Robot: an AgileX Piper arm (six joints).
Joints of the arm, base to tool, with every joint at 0 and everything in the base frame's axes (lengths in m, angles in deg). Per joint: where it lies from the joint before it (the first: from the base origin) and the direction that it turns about. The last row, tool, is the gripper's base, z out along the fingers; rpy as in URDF.
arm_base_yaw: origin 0 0 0.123 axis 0 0 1
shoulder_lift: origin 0 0 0 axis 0 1 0
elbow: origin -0.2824 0 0.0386 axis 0 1 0
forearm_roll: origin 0.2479 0 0.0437 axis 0.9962 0 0.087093
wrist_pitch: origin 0 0 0 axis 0 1 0
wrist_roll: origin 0.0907 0 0.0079 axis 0.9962 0 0.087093
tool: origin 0 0 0 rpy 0 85 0
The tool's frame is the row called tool.
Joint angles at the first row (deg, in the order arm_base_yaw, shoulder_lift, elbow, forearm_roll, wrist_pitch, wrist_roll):
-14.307 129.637 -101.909 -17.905 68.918 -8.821
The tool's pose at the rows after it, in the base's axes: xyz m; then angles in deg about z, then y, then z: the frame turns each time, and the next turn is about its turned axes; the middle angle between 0 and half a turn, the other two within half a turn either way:
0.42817 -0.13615 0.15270 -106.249 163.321 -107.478
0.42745 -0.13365 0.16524 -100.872 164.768 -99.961
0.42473 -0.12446 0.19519 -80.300 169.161 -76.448
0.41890 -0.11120 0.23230 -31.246 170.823 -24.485
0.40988 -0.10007 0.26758 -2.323 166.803 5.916
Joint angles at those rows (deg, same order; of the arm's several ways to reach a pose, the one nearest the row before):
-14.307 129.546 -101.910 -17.905 68.918 -8.821
-14.306 127.860 -101.910 -16.325 68.919 -7.505
-14.307 123.761 -101.909 -10.602 69.025 -7.007
-14.307 118.730 -101.911 -2.845 69.419 -6.750
-14.306 113.980 -101.909 2.890 70.033 -6.747

